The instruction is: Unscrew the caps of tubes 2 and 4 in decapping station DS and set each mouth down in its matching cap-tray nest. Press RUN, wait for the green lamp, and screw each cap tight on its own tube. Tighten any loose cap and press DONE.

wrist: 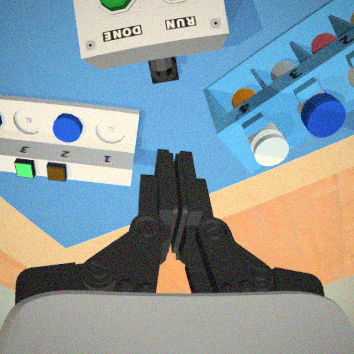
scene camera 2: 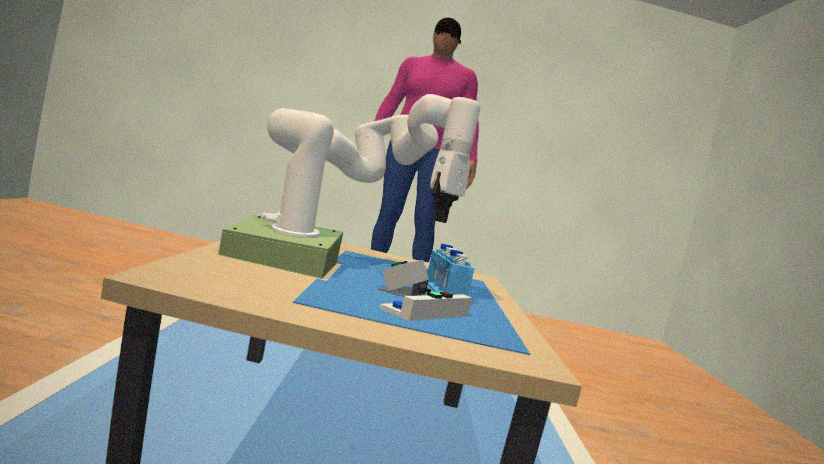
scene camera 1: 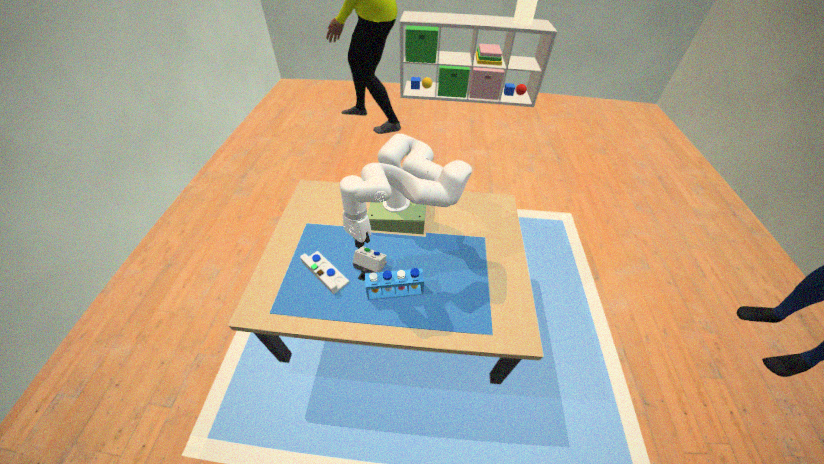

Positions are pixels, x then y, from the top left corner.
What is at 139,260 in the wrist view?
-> The gripper.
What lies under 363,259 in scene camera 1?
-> A grey button box.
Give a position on a grey button box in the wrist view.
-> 105,41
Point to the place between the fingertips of the gripper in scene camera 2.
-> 439,221
